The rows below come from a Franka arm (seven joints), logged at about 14 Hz.
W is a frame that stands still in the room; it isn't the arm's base.
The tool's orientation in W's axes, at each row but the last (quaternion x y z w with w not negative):
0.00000, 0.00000, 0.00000, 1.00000
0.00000, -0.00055, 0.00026, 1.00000
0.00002, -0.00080, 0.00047, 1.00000
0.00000, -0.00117, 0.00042, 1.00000
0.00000, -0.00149, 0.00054, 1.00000
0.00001, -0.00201, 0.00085, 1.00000
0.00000, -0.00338, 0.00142, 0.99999
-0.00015, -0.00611, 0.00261, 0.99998
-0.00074, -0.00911, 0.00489, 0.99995
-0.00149, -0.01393, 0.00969, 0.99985
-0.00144, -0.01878, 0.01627, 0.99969
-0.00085, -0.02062, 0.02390, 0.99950
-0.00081, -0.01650, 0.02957, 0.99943
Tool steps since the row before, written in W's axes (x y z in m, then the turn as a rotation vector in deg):
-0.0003, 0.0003, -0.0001, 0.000, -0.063, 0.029
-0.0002, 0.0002, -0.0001, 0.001, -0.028, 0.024
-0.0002, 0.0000, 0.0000, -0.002, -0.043, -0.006
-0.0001, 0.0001, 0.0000, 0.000, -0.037, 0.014
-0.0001, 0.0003, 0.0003, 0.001, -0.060, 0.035
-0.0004, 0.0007, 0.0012, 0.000, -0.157, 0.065
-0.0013, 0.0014, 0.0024, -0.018, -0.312, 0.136
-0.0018, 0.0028, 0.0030, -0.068, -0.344, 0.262
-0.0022, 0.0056, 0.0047, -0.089, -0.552, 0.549
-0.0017, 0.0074, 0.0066, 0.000, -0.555, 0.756
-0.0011, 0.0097, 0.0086, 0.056, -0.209, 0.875
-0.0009, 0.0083, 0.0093, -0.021, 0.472, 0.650
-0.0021, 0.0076, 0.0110, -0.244, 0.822, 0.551
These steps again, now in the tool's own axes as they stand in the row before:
-0.0003, 0.0003, -0.0001, 0.000, -0.063, 0.029
-0.0002, 0.0002, -0.0001, 0.001, -0.028, 0.024
-0.0002, 0.0000, 0.0000, -0.002, -0.043, -0.006
-0.0001, 0.0001, 0.0000, 0.000, -0.037, 0.014
-0.0001, 0.0003, 0.0003, 0.001, -0.060, 0.035
-0.0004, 0.0007, 0.0012, 0.000, -0.157, 0.065
-0.0013, 0.0014, 0.0024, -0.018, -0.312, 0.136
-0.0017, 0.0028, 0.0030, -0.067, -0.344, 0.263
-0.0021, 0.0056, 0.0047, -0.084, -0.552, 0.550
-0.0014, 0.0074, 0.0067, 0.010, -0.557, 0.754
-0.0005, 0.0097, 0.0087, 0.082, -0.214, 0.872
-0.0001, 0.0083, 0.0093, 0.028, 0.471, 0.651
-0.0013, 0.0077, 0.0111, -0.177, 0.834, 0.559

